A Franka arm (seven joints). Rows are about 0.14 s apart.
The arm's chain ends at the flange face. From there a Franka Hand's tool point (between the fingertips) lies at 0.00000 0.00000 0.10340 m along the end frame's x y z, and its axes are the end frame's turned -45 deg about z.
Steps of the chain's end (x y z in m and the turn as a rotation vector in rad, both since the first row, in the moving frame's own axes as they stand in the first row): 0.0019, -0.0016, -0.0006, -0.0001, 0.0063, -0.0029; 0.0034, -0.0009, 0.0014, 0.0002, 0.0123, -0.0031; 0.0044, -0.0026, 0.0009, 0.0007, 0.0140, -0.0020; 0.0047, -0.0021, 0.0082, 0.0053, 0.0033, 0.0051; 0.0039, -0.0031, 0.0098, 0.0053, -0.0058, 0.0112; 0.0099, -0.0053, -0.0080, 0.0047, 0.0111, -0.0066; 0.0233, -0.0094, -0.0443, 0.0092, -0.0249, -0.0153; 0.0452, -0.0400, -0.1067, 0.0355, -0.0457, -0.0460
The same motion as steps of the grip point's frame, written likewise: 0.0029, 0.0007, -0.0006, -0.0045, 0.0044, -0.0029; 0.0040, 0.0027, 0.0014, -0.0086, 0.0088, -0.0031; 0.0060, 0.0022, 0.0009, -0.0094, 0.0104, -0.0020; 0.0054, 0.0017, 0.0082, 0.0014, 0.0061, 0.0051; 0.0049, -0.0002, 0.0098, 0.0078, -0.0004, 0.0112; 0.0119, 0.0037, -0.0080, -0.0045, 0.0112, -0.0066; 0.0220, 0.0073, -0.0443, 0.0241, -0.0111, -0.0153; 0.0594, -0.0022, -0.1069, 0.0574, -0.0072, -0.0460
